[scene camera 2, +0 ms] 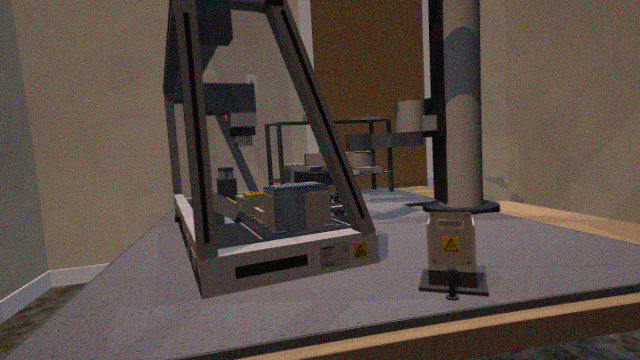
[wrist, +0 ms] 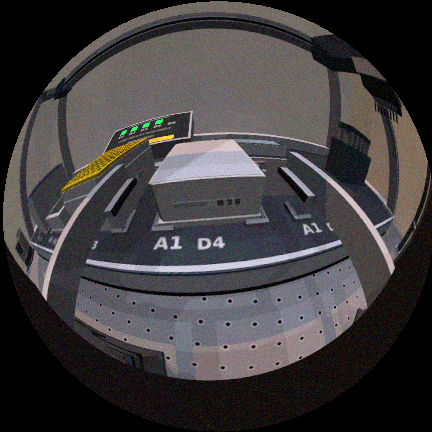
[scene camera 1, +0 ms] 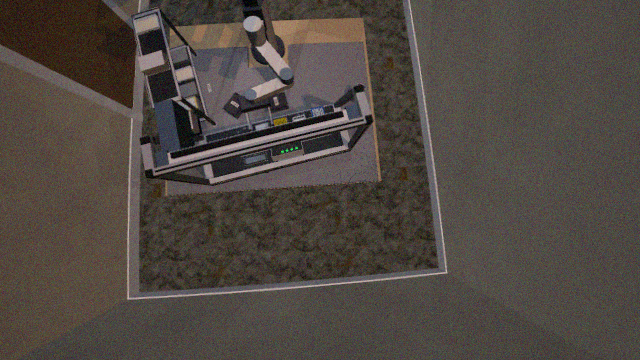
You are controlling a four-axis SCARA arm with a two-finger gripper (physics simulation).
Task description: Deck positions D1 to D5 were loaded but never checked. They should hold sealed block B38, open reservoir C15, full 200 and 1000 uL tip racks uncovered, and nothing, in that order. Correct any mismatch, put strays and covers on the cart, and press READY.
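Places are measured from the arm's base along level axes (x back, y right, z up), in metres.
Pixels of known places: gripper, between the fingertips: (wrist: 205, 160) (scene camera 1: 261, 127); arm's base, origin of its link: (scene camera 2: 459, 209).
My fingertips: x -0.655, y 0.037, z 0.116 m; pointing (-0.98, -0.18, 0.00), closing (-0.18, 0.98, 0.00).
Ahead of a thing's pixels: the offset from my fingertips to its middle. "spot": to the spot under its first point.
Pale block B38 {dx -0.040, dy -0.008, dz -0.025 m} (wrist: 207, 200) (scene camera 1: 261, 126) sits at the position marked D4. My gripper (wrist: 205, 160) (scene camera 1: 259, 124) is open, with one finger on each side of the block and a gap on both sides. The yellow-topped tip rack {dx -0.017, dy -0.131, dz -0.015 m} (wrist: 107, 162) (scene camera 1: 280, 121) stands left of the block in the wrist view. The blue-topped tip rack (scene camera 2: 295, 200) (scene camera 1: 318, 111) stands at the deck end. A low pale item {dx +0.006, dy -0.252, dz -0.030 m} (scene camera 1: 298, 117) lies between the two racks; its label is not readable. The status panel (wrist: 150, 131) (scene camera 1: 289, 150) shows several green lamps, and its D5 lamp is unlit.
The deck's gantry frame (scene camera 1: 260, 135) (scene camera 2: 320, 110) spans the deck. A pipetting head (wrist: 382, 92) (scene camera 2: 243, 124) hangs over it. A dark holder (wrist: 348, 160) (scene camera 2: 226, 186) stands on the far side. Dark labelled pieces {spot: dx +0.191, dy +0.197, dz -0.054 m} (scene camera 1: 234, 105) lie behind the deck. A shelf unit (scene camera 2: 327, 121) stands beyond.
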